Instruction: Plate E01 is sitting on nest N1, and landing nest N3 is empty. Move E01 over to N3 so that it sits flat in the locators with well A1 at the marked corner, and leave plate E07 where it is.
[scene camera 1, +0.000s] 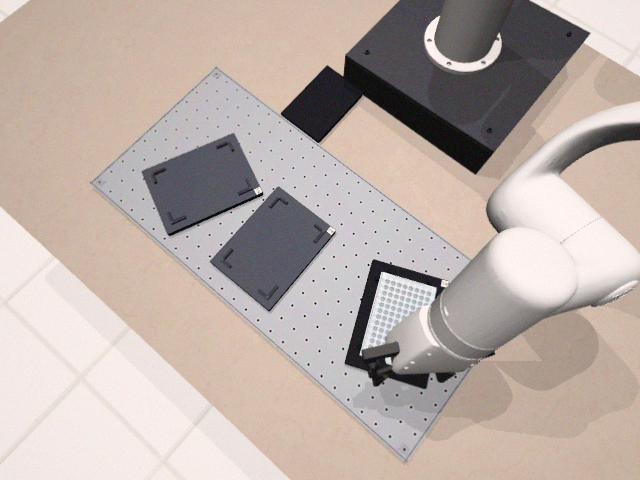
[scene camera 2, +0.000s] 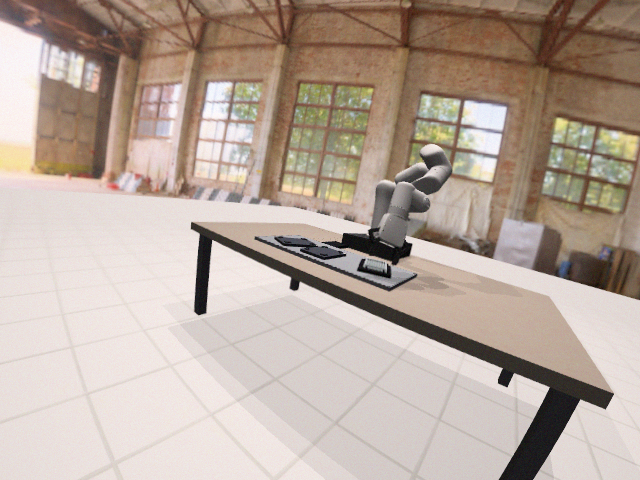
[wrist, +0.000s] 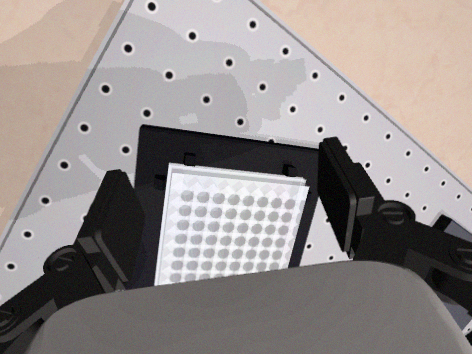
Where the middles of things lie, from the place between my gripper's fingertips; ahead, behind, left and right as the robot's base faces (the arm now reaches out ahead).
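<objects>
There is the white well plate (scene camera 1: 396, 297), and my hand is 30 mm to the left of the white well plate, 60 mm past it and 40 mm above it. The black nest (scene camera 1: 353, 359) is 30 mm to the right of my hand, 60 mm behind it and 40 mm below it. I also find the black well plate (scene camera 1: 329, 96), which is 340 mm behind my hand, 320 mm to the right of it and 60 mm below it.
</objects>
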